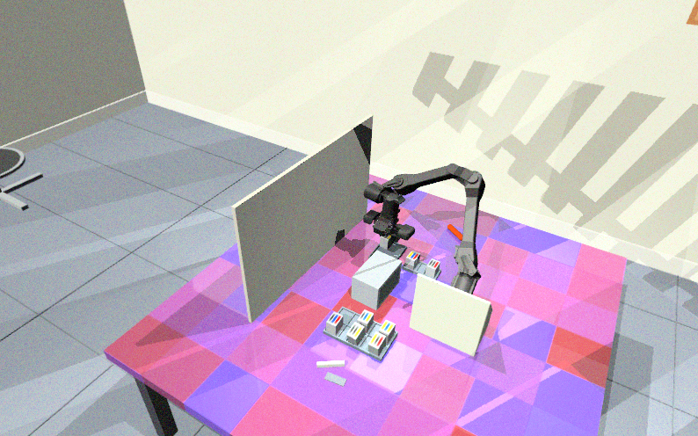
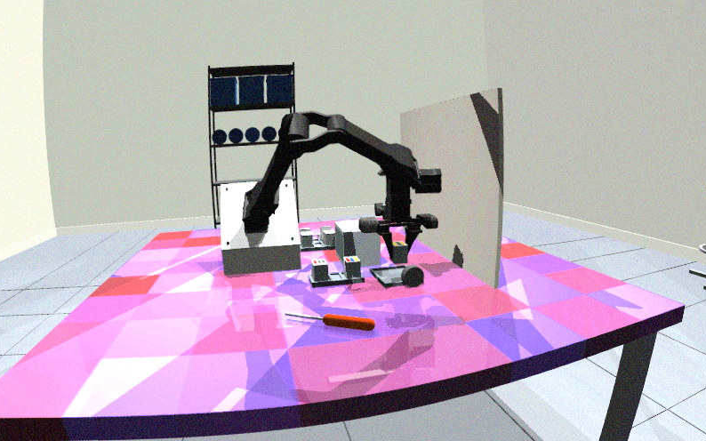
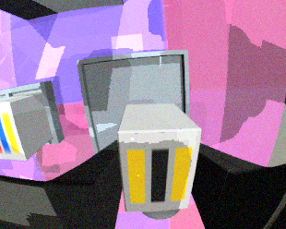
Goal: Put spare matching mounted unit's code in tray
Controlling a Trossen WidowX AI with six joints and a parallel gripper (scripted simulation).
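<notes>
Right now the grey tray is 1 cm behind my gripper tip and 5 cm below it. Round my gripper tip: mounted unit: 6 cm behind, 20 cm to the left; tall grey panel: 20 cm ahead, 18 cm to the left, 17 cm above; dark cylinder: 1 cm ahead, 8 cm to the right, 3 cm below.
</notes>
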